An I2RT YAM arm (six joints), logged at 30 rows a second.
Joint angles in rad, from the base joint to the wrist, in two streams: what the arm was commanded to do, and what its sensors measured. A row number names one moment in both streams.
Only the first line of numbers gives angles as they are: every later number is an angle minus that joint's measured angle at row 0.
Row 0, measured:
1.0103, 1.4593, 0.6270, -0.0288, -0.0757, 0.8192
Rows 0 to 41, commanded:
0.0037, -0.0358, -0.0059, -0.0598, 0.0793, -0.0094
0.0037, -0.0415, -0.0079, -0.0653, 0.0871, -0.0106
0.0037, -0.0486, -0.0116, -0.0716, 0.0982, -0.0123
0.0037, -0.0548, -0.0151, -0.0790, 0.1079, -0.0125
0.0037, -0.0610, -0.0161, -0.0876, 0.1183, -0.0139
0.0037, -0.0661, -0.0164, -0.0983, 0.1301, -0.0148
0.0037, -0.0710, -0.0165, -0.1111, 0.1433, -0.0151
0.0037, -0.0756, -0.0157, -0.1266, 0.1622, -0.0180
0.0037, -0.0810, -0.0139, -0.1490, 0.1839, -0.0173
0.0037, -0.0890, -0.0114, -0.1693, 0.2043, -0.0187
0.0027, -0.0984, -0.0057, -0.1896, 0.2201, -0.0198
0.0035, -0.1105, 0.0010, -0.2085, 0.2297, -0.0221
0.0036, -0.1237, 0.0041, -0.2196, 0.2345, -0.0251
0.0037, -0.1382, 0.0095, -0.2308, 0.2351, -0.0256
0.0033, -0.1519, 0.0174, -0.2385, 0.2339, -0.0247
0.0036, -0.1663, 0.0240, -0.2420, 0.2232, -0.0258
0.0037, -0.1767, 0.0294, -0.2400, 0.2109, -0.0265
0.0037, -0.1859, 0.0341, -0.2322, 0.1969, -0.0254
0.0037, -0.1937, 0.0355, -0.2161, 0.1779, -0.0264
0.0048, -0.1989, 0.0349, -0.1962, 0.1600, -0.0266
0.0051, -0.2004, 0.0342, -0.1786, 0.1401, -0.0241
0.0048, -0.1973, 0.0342, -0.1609, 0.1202, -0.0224
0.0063, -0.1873, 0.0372, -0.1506, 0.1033, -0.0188
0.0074, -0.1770, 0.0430, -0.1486, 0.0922, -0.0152
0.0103, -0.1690, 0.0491, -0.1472, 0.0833, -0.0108
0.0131, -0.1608, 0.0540, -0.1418, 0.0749, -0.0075
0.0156, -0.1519, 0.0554, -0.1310, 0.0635, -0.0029
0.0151, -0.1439, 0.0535, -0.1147, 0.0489, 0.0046
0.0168, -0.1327, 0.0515, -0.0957, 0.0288, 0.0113
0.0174, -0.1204, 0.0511, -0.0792, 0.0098, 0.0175
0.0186, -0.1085, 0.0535, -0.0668, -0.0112, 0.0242
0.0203, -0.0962, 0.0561, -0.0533, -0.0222, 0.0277
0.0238, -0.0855, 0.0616, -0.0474, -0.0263, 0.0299
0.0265, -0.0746, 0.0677, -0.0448, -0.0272, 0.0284
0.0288, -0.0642, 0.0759, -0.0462, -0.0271, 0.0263
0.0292, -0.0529, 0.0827, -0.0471, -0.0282, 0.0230
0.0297, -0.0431, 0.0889, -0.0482, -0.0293, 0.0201
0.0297, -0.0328, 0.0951, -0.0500, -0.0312, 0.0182
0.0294, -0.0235, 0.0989, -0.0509, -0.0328, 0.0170
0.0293, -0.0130, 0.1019, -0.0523, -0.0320, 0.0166
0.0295, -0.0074, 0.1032, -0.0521, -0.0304, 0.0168
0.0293, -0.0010, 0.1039, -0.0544, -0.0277, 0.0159
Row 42, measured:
0.0225, -0.0259, 0.0743, -0.0759, -0.0180, 0.0168
